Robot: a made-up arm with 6 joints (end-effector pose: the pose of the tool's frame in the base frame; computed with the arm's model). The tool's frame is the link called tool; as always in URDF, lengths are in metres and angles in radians. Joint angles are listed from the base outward.
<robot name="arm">
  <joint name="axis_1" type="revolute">
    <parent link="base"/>
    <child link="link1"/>
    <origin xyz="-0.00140 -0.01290 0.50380"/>
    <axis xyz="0 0 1"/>
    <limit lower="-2.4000" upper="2.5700" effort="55" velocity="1.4"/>
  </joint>
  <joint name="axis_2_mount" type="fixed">
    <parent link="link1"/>
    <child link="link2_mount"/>
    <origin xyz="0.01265 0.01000 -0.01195"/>
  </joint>
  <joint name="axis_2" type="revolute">
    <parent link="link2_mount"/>
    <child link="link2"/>
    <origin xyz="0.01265 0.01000 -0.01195" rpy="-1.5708 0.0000 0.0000"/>
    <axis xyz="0 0 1"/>
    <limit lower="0.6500" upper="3.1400" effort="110" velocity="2.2"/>
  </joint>
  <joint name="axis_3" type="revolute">
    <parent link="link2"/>
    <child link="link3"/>
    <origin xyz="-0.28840 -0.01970 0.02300"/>
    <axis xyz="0 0 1"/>
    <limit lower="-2.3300" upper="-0.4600" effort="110" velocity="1.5"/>
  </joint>
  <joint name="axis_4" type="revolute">
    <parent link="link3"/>
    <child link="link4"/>
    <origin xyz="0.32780 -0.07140 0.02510" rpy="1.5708 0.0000 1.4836"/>
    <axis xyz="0 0 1"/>
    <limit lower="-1.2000" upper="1.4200" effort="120" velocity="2.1"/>
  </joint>
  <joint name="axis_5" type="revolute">
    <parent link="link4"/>
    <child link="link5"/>
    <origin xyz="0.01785 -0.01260 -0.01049" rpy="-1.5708 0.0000 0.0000"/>
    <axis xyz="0 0 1"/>
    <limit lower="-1.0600" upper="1.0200" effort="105" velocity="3.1"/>
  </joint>
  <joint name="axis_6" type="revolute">
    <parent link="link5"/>
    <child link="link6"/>
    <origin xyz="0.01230 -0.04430 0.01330" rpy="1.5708 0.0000 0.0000"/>
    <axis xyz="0 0 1"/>
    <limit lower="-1.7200" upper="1.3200" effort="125" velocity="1.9"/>
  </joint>
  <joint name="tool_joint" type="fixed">
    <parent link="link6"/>
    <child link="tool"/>
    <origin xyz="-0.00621 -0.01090 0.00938" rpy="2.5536 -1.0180 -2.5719"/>
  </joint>
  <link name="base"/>
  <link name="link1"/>
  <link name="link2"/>
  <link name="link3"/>
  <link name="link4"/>
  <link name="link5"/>
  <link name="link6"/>
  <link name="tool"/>
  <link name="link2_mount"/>
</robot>
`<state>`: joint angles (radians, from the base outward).
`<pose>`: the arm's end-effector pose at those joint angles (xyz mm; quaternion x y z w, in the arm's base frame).
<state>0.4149 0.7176 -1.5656 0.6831 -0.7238 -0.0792</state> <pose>-22.0 34.7 1006.9 0.5464 -0.6737 -0.0656 0.4933</pose>
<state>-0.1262 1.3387 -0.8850 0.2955 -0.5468 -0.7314</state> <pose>344.0 5.9 680.7 -0.2601 -0.2962 -0.2380 0.8877</pose>
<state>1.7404 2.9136 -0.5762 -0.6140 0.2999 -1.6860</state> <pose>-68.8 59.9 230.4 0.3709 -0.0803 -0.7800 0.4975</pose>
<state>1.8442 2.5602 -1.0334 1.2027 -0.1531 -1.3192</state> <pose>-176.7 320.8 255.3 -0.4570 0.1030 0.6368 0.6125</pose>
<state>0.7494 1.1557 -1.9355 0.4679 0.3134 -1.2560</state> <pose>55.7 158.4 1045.0 -0.1338 -0.6297 0.1921 0.7407</pose>
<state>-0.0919 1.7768 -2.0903 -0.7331 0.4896 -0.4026</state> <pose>437.4 -20.4 914.5 -0.5437 -0.1743 -0.1856 0.7998</pose>
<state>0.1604 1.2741 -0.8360 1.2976 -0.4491 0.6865</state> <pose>306.7 110.1 659.4 0.7339 -0.0614 -0.4256 0.5259</pose>
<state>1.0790 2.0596 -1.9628 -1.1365 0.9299 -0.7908</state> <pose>239.7 462.0 741.1 -0.7852 -0.2344 0.3156 0.4783</pose>
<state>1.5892 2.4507 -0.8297 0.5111 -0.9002 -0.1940</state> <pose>-57.3 316.6 292.0 -0.1461 -0.0043 0.4309 0.8905</pose>
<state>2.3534 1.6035 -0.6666 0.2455 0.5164 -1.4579</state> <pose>-271.4 138.8 490.8 0.3781 0.2677 -0.8846 0.0544</pose>
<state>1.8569 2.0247 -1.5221 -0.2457 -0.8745 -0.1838</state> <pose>-211.4 472.5 644.5 0.2910 -0.3937 0.6663 0.5625</pose>
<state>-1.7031 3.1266 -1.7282 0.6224 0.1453 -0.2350</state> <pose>20.4 -443.1 105.8 0.3890 0.2883 -0.7878 0.3807</pose>
